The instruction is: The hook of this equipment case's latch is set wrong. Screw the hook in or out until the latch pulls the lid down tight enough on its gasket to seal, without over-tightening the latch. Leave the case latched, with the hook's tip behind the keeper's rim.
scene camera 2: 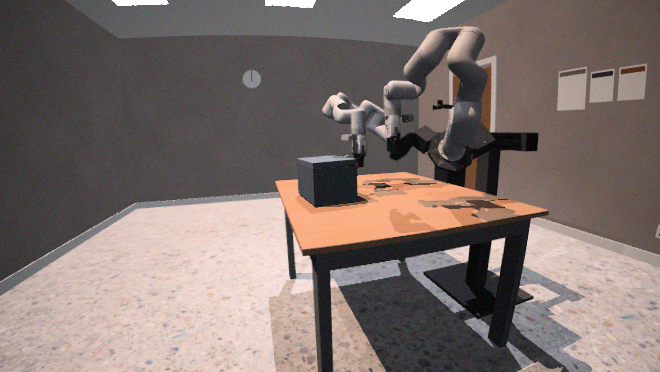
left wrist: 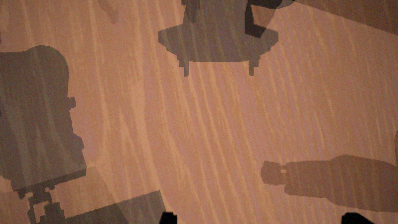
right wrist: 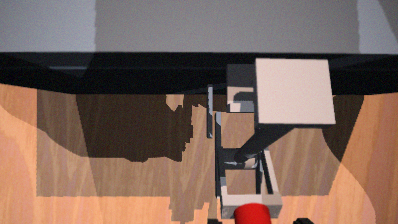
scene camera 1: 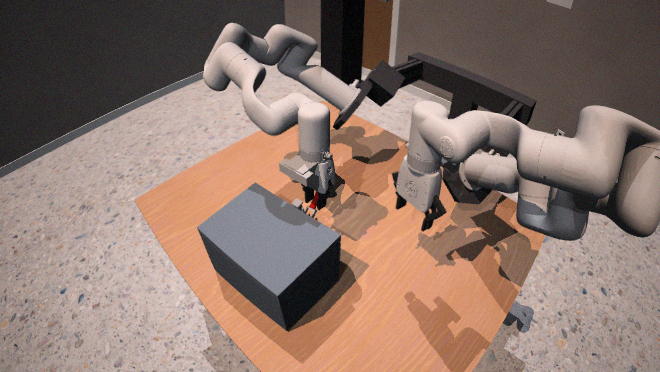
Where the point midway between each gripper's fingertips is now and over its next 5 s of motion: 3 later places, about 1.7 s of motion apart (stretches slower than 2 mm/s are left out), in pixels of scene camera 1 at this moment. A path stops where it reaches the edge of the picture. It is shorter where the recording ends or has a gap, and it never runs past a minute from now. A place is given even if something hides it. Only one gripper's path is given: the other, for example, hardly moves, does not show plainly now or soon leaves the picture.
My right gripper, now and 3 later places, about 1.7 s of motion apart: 315,203; 320,208; 314,235; 319,220
